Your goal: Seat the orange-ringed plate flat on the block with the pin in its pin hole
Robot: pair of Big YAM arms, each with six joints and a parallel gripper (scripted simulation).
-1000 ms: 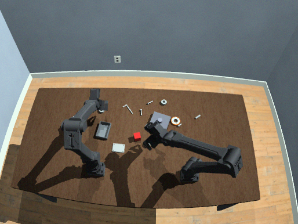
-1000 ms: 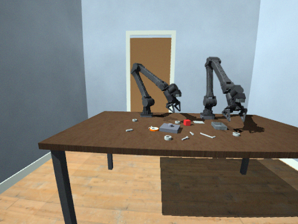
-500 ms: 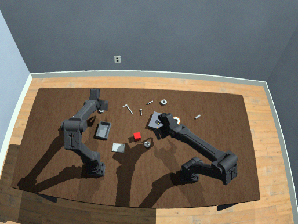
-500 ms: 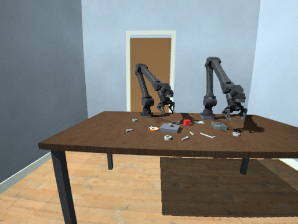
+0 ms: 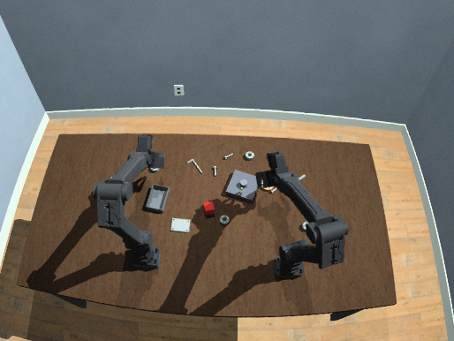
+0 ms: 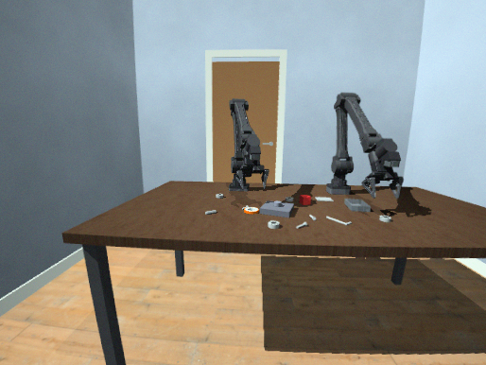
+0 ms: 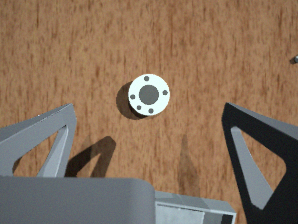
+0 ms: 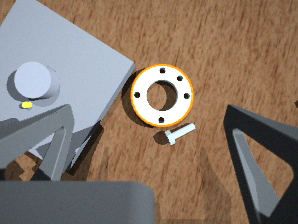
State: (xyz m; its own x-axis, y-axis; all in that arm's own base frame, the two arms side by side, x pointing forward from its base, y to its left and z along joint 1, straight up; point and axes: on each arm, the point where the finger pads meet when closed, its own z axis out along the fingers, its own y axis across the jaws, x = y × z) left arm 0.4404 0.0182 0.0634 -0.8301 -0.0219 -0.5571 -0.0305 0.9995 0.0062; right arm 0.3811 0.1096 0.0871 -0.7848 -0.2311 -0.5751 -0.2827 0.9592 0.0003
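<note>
Right now my right hand is 110 mm to the right of the grey block, 80 mm above it and 20 mm past it. The rest, counted from my right hand: red cube 250 mm to the left, 120 mm behind, 80 mm below; then grey tray 490 mm to the left, 90 mm below, 90 mm behind.
</note>
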